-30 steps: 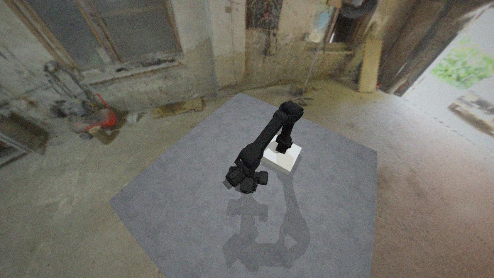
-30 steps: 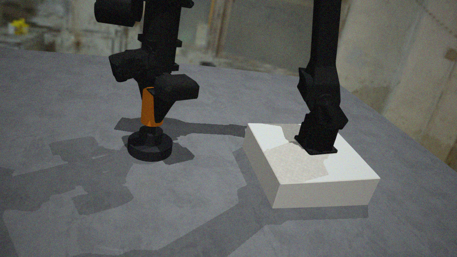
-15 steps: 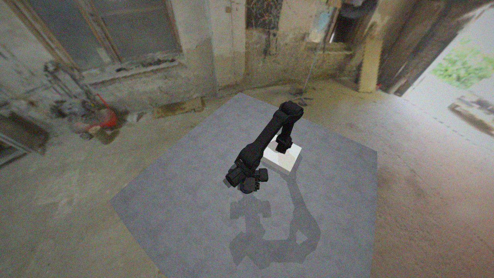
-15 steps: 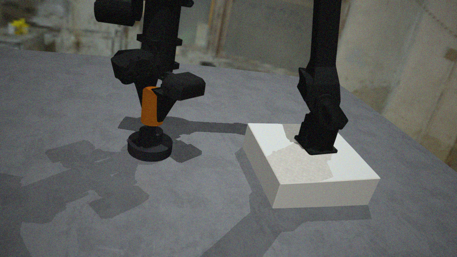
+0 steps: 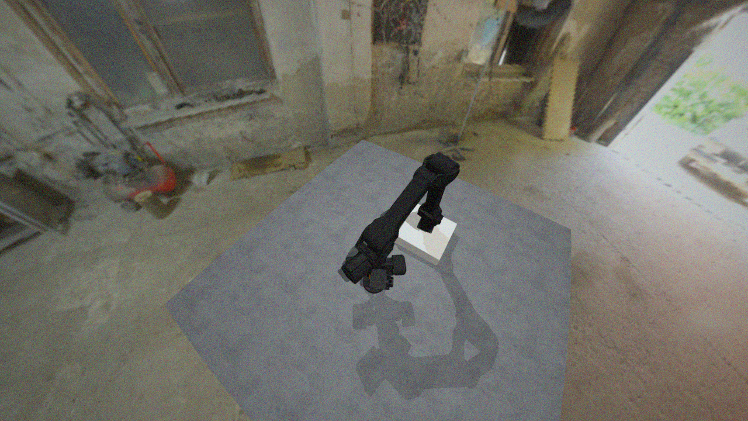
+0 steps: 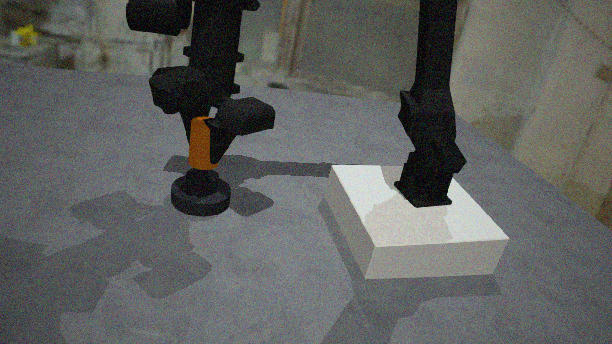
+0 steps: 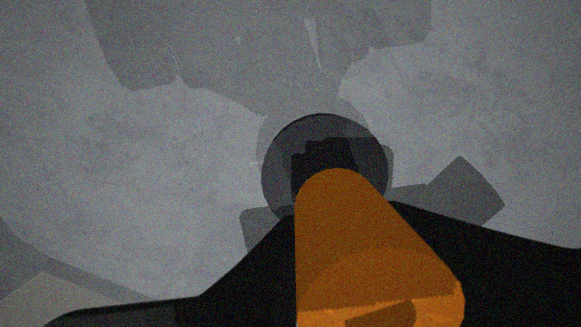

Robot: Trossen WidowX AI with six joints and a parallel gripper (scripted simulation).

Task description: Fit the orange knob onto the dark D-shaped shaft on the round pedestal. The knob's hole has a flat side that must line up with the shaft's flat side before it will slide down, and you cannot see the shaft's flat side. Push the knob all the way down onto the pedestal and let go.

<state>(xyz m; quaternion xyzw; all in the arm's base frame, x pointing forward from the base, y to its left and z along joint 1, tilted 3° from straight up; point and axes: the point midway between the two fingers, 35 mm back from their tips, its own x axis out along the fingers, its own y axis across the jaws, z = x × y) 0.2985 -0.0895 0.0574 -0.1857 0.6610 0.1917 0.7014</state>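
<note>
My gripper tip is 2 cm below the orange knob. Also, from my gripper tip: short shaft: 4 cm below.
</note>
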